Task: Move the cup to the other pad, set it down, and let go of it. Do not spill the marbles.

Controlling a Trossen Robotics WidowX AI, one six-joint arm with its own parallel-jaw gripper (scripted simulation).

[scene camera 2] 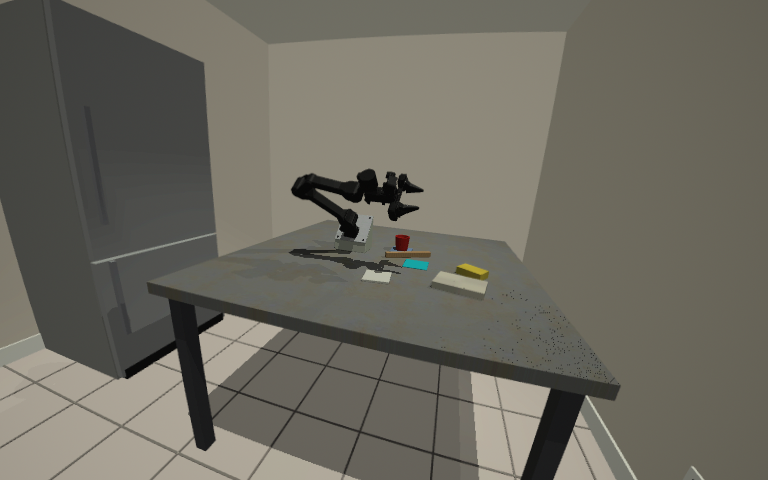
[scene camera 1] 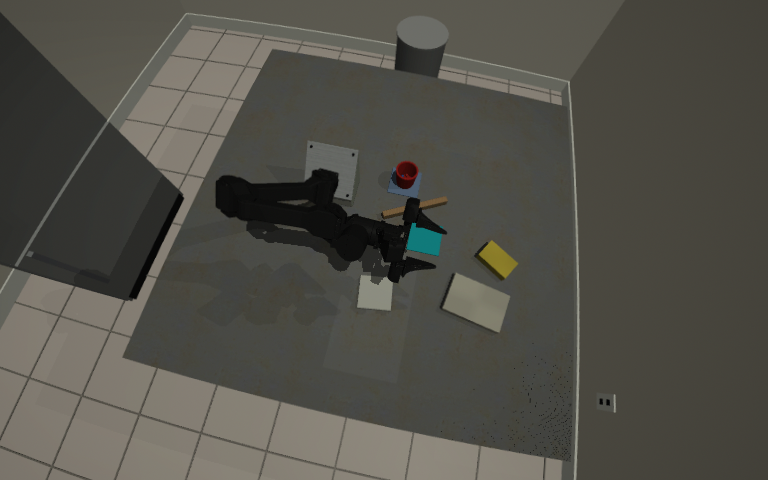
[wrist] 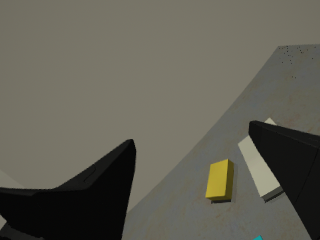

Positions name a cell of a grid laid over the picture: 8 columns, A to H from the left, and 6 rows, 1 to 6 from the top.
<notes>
My gripper (scene camera 1: E4) is open and holds nothing. Also in view: a pale square (scene camera 1: D4) and a teal pad (scene camera 1: E4).
My gripper also shows in scene camera 2 (scene camera 2: E3) and in the wrist view (wrist: E4). The wrist view does not show the pale square: it is out of frame.
</notes>
